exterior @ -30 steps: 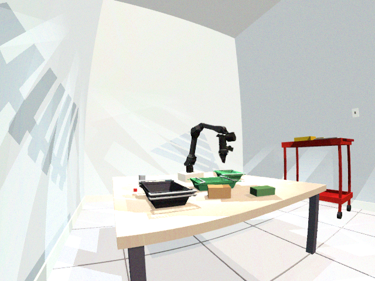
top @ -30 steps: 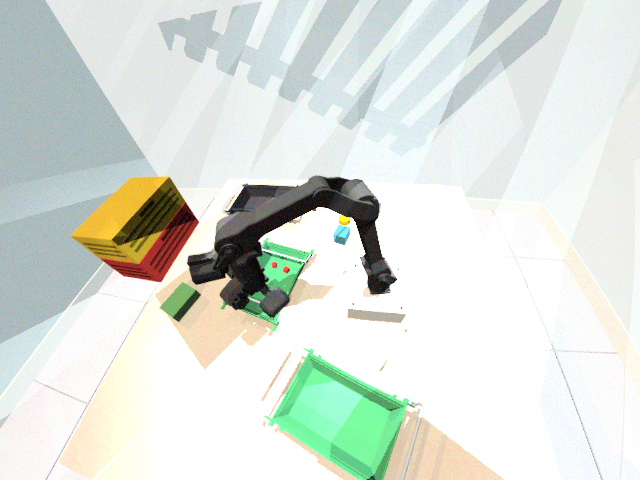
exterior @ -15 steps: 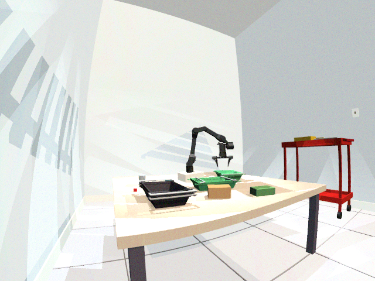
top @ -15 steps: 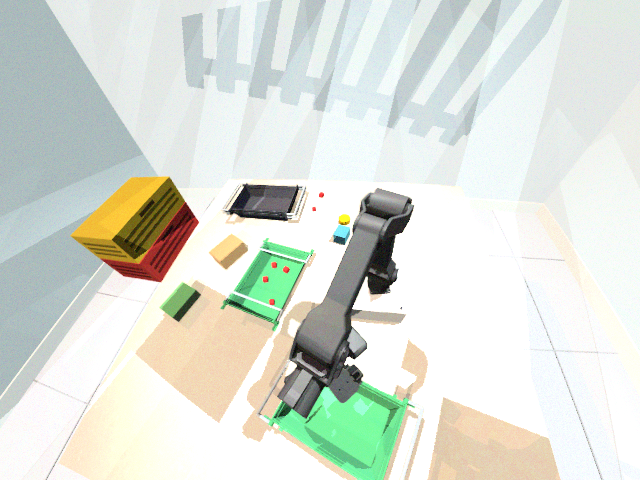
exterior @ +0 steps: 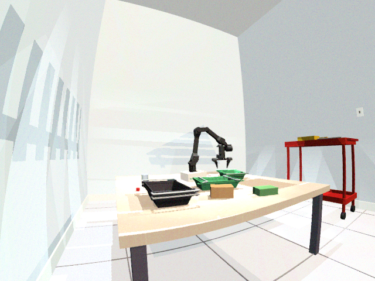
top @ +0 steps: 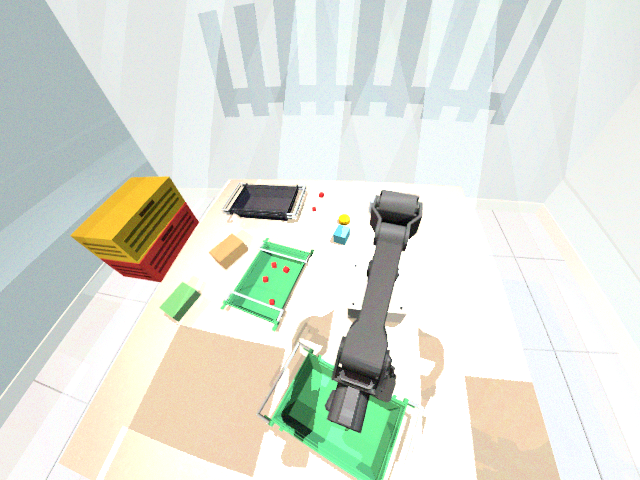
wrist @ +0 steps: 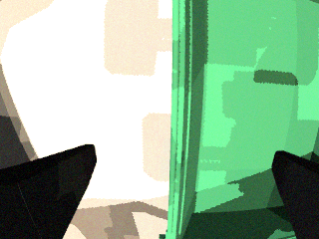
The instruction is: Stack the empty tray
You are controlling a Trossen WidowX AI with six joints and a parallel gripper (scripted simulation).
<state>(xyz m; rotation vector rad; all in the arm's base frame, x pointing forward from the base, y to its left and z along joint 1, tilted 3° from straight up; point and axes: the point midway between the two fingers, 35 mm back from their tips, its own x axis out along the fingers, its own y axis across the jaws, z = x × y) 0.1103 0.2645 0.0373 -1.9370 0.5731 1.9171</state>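
The green tray is 40 mm ahead of my gripper tip, 70 mm to the left of it and 50 mm below it. Round my gripper tip: yellow piece: 40 mm behind, 630 mm to the right, 80 mm below; green box: 600 mm ahead, 270 mm to the right, 70 mm below; cyan block: 20 mm behind, 530 mm to the right, 70 mm below.
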